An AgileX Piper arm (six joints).
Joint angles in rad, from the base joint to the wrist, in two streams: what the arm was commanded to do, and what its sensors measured. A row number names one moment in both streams.
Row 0, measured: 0.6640 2.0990 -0.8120 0.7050 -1.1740 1.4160
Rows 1 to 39, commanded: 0.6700 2.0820 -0.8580 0.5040 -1.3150 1.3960; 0.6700 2.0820 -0.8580 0.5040 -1.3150 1.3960; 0.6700 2.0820 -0.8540 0.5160 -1.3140 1.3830; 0.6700 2.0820 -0.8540 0.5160 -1.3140 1.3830; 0.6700 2.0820 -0.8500 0.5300 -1.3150 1.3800; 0.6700 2.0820 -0.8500 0.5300 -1.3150 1.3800; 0.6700 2.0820 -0.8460 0.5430 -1.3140 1.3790; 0.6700 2.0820 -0.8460 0.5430 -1.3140 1.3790; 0.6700 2.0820 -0.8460 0.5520 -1.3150 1.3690; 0.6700 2.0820 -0.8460 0.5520 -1.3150 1.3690; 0.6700 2.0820 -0.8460 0.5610 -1.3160 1.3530; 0.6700 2.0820 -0.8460 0.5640 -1.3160 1.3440; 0.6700 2.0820 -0.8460 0.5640 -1.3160 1.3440; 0.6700 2.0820 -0.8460 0.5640 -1.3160 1.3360; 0.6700 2.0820 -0.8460 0.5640 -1.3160 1.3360; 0.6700 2.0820 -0.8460 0.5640 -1.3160 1.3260; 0.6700 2.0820 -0.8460 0.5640 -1.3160 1.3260; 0.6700 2.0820 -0.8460 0.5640 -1.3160 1.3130; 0.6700 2.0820 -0.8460 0.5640 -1.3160 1.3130; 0.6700 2.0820 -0.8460 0.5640 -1.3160 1.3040; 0.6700 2.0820 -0.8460 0.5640 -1.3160 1.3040; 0.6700 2.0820 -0.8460 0.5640 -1.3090 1.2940; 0.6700 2.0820 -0.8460 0.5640 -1.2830 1.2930; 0.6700 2.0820 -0.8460 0.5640 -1.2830 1.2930; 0.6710 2.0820 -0.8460 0.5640 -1.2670 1.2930; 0.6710 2.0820 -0.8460 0.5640 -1.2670 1.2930; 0.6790 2.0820 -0.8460 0.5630 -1.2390 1.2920; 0.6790 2.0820 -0.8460 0.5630 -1.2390 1.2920; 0.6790 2.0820 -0.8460 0.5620 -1.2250 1.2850; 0.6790 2.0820 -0.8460 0.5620 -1.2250 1.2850; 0.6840 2.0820 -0.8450 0.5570 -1.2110 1.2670; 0.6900 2.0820 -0.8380 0.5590 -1.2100 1.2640; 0.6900 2.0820 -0.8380 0.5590 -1.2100 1.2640; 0.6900 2.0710 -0.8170 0.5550 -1.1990 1.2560; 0.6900 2.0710 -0.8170 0.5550 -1.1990 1.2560; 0.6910 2.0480 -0.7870 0.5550 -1.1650 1.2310; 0.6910 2.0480 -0.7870 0.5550 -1.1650 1.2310; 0.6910 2.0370 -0.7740 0.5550 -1.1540 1.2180; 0.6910 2.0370 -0.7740 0.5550 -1.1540 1.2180
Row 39, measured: 0.6900 2.0660 -0.7900 0.5650 -1.1700 1.2590
